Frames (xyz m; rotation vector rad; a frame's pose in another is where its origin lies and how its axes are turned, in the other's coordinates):
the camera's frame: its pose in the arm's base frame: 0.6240 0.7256 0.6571 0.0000 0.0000 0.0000
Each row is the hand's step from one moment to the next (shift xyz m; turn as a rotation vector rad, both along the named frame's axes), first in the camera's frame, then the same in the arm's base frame.
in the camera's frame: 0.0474 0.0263 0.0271 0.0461 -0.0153 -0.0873
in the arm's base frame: 0.0474 0.0263 0.0271 0.0461 -0.0153 -0.0873
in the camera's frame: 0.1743 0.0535 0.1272 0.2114 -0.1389 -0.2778
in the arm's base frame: 0.1743 0.0535 0.1272 0.2114 -0.1389 -0.2778
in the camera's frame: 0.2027 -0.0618 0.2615 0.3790 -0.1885 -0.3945
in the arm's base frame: 0.2027 -0.0618 0.2615 0.3790 -0.1885 -0.3945
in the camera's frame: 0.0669 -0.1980 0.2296 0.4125 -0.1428 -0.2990
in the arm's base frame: 0.0669 -0.1980 0.2296 0.4125 -0.1428 -0.2990
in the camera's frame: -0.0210 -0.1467 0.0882 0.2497 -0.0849 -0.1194
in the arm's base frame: -0.0210 -0.1467 0.0882 0.2497 -0.0849 -0.1194
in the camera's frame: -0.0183 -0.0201 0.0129 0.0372 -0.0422 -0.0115
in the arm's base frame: -0.0183 -0.0201 0.0129 0.0372 -0.0422 -0.0115
